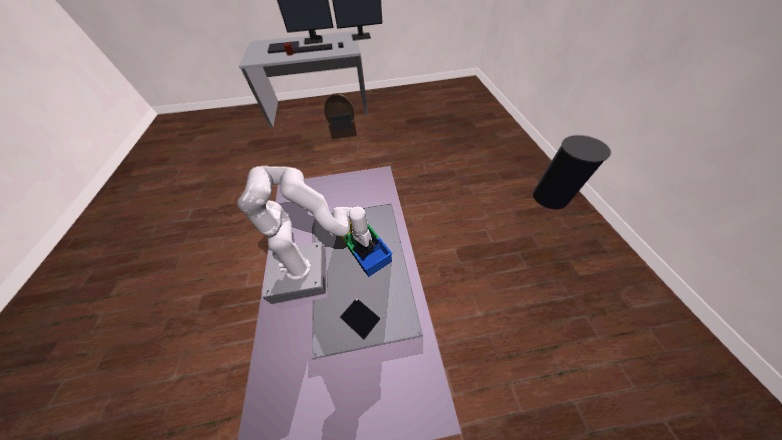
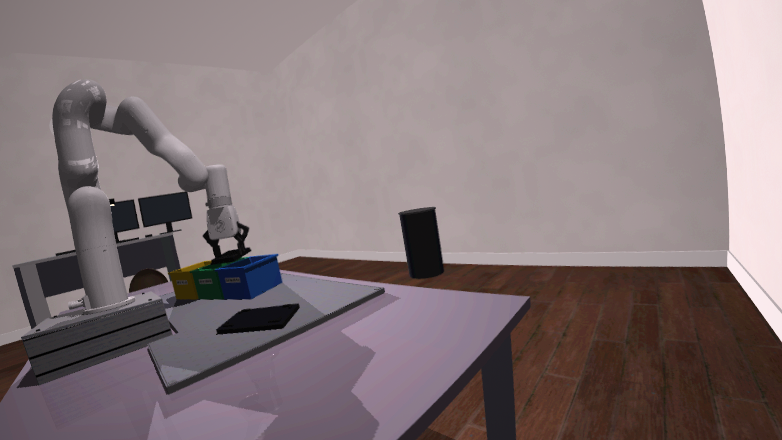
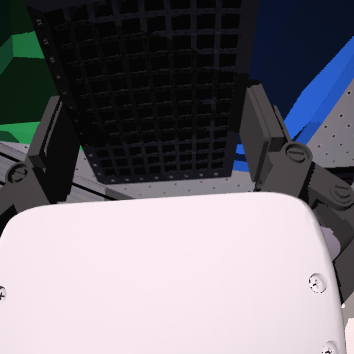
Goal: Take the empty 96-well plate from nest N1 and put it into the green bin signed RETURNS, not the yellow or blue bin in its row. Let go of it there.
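Places are measured from the arm's base along level axes (x ahead, y left, z up), in metres.
Pixels of known places: gripper, fingertip midpoint: (image 1: 364,245) (image 2: 230,256) (image 3: 155,107); arm's base, link origin: (image 1: 298,269) (image 2: 110,307).
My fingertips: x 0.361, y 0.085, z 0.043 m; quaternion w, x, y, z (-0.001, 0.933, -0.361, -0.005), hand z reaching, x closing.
Note:
Ahead of a thing's pixels: the offset from my fingertips to its middle. "spot": to the spot under its first point. Level surfaces: height alone.
My gripper (image 1: 365,249) (image 2: 231,253) (image 3: 155,107) is shut on the black 96-well plate @(dz +0.000, dx +0.005, dy +0.005 m) (image 2: 234,256) (image 3: 150,60), holding it roughly level by two opposite sides. The wells that show look empty. The plate hangs low over the green bin @(spot: dz -0.085, dx -0.094, dy +0.035 m) (image 2: 206,287) (image 3: 25,45), close to the rims and near or partly over the blue bin's side; whether it touches a rim cannot be told. The blue bin @(spot: dz -0.029, dx +0.064, dy -0.099 m) (image 1: 377,263) (image 2: 263,278) (image 3: 320,105) adjoins the green one. A flat black nest @(dz -0.117, dx -0.040, dy -0.343 m) (image 1: 359,318) (image 2: 259,318) lies apart on the grey board; its sign cannot be read.
The yellow bin @(spot: dz -0.097, dx -0.161, dy +0.147 m) (image 2: 183,291) adjoins the green bin on the side away from the blue one. The bins stand on the grey perforated board @(dz -0.126 m) (image 1: 401,306) (image 2: 328,292). The arm's base block (image 1: 295,284) (image 2: 98,342) stands beside the board. A dark cylinder (image 1: 565,177) (image 2: 422,243) stands far off.

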